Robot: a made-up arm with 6 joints. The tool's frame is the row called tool.
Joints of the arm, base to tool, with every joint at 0 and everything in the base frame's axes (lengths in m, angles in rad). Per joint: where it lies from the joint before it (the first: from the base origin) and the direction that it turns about. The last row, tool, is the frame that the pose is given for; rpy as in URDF.
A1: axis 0 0 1 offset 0 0 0.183
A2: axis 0 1 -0.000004 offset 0 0 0
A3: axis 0 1 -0.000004 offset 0.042 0 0.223
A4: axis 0 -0.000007 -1 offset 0.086 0 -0.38
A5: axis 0 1 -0.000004 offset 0 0 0
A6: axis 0 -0.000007 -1 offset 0.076 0 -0.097
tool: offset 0 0 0 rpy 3.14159 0 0
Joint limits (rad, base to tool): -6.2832..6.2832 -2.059..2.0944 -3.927..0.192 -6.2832..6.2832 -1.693..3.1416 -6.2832..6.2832
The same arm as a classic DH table. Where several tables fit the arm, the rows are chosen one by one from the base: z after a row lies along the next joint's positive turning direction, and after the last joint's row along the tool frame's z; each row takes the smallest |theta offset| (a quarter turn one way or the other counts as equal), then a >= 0, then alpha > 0; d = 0 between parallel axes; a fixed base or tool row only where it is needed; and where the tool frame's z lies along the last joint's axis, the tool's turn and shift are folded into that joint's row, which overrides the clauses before.
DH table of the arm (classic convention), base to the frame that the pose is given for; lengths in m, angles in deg. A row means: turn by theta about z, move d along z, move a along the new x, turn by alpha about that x. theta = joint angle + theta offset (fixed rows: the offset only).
A1: theta offset 0, d 0.183, a 0, alpha -90
A2: theta offset -79.33, d 0, a 0.2269, alpha 0
A3: theta offset 79.33, d 0, a 0.086, alpha -90
A4: theta offset 0, d 0.38, a 0, alpha 90
A5: theta offset 0, d 0, a 0.076, alpha -90
A6: theta offset 0, d 0.097, a 0, alpha 0
Joint limits (deg, base to tool): -360..360 -117.97..120 -225..11 -360..360 -97..180 -360..360

